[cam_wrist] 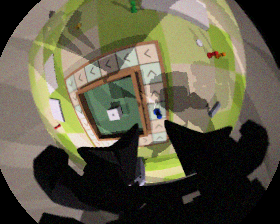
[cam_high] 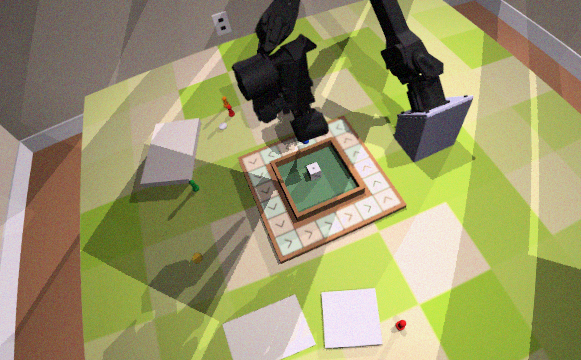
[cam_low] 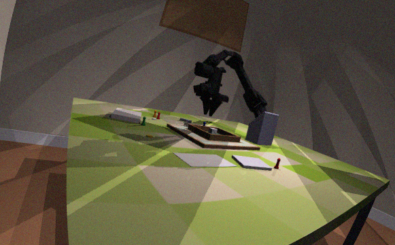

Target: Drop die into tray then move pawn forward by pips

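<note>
The blue pawn lies 50 mm below my gripper tip, 20 mm to the right of it and 10 mm behind it. From my gripper tip the other things lie so: green dice tray: 90 mm to the left, 70 mm below; then white die: 80 mm to the left, 50 mm below; then white disc: 180 mm ahead, 160 mm to the right, 80 mm below.
</note>
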